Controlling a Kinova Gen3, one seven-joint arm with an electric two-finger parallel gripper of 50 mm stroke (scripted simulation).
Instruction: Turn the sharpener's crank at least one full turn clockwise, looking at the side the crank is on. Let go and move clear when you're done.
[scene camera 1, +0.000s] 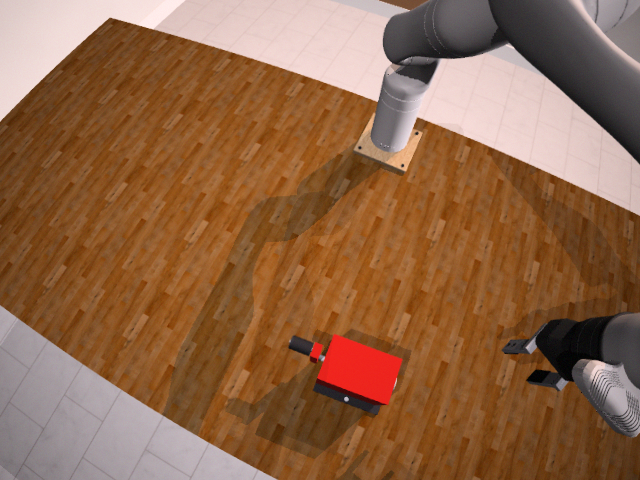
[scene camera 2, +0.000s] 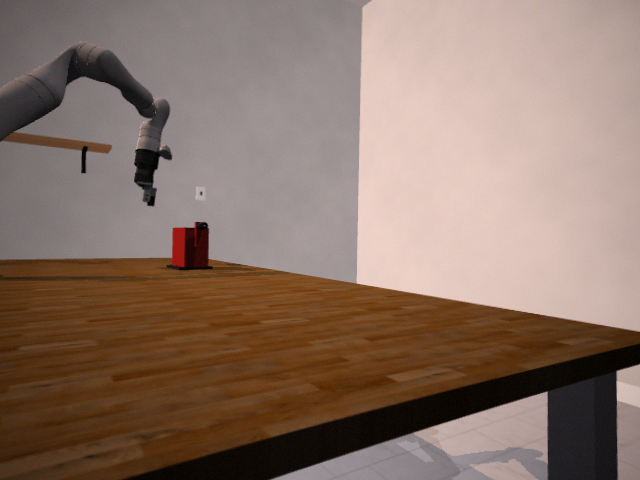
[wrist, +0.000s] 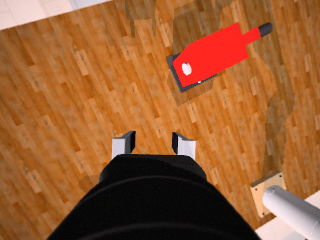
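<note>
Scene camera 2 shows the gripper. The wrist view likewise contains the gripper. A sharpener is also visible in the pictures.
</note>
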